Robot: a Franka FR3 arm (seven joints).
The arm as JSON. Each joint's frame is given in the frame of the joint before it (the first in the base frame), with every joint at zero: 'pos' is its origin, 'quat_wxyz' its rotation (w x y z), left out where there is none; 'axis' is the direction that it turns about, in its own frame. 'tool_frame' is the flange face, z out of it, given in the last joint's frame.
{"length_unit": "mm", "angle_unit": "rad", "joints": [
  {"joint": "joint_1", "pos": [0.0, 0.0, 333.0], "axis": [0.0, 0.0, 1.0]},
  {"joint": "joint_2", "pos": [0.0, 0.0, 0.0], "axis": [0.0, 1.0, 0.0]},
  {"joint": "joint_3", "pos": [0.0, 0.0, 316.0], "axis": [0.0, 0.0, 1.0]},
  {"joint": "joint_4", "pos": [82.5, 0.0, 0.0], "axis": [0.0, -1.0, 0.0]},
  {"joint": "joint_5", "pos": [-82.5, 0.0, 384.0], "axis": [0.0, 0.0, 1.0]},
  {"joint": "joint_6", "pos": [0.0, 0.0, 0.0], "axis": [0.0, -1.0, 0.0]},
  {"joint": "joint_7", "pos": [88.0, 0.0, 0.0], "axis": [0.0, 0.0, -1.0]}
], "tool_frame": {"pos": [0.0, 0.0, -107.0], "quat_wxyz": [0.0, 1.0, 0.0, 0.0]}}
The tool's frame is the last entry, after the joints.
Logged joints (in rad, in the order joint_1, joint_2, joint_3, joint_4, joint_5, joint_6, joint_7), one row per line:
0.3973 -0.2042 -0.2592 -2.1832 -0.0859 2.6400 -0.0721
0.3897 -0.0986 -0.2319 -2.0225 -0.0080 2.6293 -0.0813
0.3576 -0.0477 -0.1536 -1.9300 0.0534 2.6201 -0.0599
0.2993 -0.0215 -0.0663 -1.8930 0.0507 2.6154 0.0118
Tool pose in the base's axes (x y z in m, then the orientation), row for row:
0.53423 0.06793 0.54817 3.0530 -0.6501 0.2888
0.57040 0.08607 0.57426 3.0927 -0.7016 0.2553
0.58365 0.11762 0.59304 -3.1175 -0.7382 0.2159
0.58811 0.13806 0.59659 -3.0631 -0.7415 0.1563
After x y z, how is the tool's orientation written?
As angles about the fixed x, y, z axes (roll, pitch, yaw), in radians.
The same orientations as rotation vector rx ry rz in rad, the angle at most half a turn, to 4 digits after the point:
-2.9414 -0.3829 -1.0080
-2.8903 -0.3447 -1.0655
-2.8220 -0.3191 -1.0885
-2.7992 -0.2622 -1.0808

